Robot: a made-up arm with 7 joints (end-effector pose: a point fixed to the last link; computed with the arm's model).
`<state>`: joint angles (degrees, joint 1 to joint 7).
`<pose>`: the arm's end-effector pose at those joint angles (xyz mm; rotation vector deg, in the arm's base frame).
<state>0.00 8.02 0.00 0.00 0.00 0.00 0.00</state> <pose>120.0 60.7 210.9 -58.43 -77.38 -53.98</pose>
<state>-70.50 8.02 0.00 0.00 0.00 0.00 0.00</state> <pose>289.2 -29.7 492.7 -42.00 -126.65 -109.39</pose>
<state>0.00 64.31 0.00 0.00 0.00 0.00 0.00</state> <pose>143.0 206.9 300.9 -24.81 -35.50 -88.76</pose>
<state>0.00 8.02 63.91 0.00 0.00 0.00 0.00</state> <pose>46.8 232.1 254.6 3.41 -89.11 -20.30</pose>
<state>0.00 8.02 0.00 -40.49 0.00 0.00 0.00</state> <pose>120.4 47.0 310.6 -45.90 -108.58 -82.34</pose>
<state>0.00 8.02 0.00 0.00 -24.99 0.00 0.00</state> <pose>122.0 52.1 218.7 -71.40 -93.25 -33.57</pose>
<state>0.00 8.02 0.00 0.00 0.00 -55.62 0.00</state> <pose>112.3 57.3 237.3 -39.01 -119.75 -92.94</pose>
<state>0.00 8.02 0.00 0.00 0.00 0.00 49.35</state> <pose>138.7 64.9 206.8 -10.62 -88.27 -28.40</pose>
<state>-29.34 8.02 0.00 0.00 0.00 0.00 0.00</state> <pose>235.0 27.6 300.7 -54.42 -98.52 -76.56</pose>
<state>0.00 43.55 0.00 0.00 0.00 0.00 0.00</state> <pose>130.4 164.5 251.7 -37.81 -51.80 -77.75</pose>
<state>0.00 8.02 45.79 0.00 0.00 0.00 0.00</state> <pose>86.6 194.5 238.9 -14.07 -87.90 -30.35</pose>
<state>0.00 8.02 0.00 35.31 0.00 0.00 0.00</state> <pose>65.6 71.9 142.5 -63.54 -49.26 -29.54</pose>
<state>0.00 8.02 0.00 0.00 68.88 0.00 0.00</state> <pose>120.5 91.2 212.8 -16.63 -25.21 -94.38</pose>
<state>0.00 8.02 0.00 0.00 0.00 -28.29 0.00</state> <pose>119.3 58.7 225.3 -50.52 -99.35 -73.78</pose>
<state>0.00 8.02 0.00 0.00 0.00 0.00 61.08</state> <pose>142.2 68.2 206.4 0.69 -89.03 -21.89</pose>
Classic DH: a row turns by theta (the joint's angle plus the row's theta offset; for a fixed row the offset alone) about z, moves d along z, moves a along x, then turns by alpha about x. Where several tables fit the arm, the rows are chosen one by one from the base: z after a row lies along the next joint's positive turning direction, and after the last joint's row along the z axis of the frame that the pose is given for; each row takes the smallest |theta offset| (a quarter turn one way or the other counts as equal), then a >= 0, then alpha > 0; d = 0 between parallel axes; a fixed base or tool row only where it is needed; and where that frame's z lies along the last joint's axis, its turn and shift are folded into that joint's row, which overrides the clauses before.
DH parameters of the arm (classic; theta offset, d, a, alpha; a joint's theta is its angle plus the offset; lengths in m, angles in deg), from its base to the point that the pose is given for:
base (fixed): -4.07 0.4721 -0.0039 -74.51
joint 1: -75.12 0.0341 -0.0506 -90
joint 2: 74 0.005 -0.009 90
joint 3: 90 -0.1674 0.0352 -90
joint 4: -90 -0.004 0.0052 -90
joint 5: 0 0.1148 -0.0224 90
joint 6: 90 0.006 0.0345 90
joint 7: 17.08 -0.0038 -0.0114 -104.03
tool (fixed): -99.58 -0.0212 0 0

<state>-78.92 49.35 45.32 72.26 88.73 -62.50 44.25</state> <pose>293.1 219.2 478.1 46.00 -87.14 -104.18</pose>
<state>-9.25 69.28 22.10 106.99 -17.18 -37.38 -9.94</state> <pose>8.5 320.0 315.1 -0.11 -49.45 -20.02</pose>
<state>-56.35 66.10 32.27 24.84 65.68 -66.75 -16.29</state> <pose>202.4 238.5 525.9 43.83 1.15 -126.66</pose>
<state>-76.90 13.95 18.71 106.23 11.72 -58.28 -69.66</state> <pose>293.4 52.1 331.7 -109.16 -44.07 -118.72</pose>
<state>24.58 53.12 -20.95 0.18 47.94 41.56 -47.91</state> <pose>-6.6 189.1 240.9 -51.73 51.69 -41.67</pose>
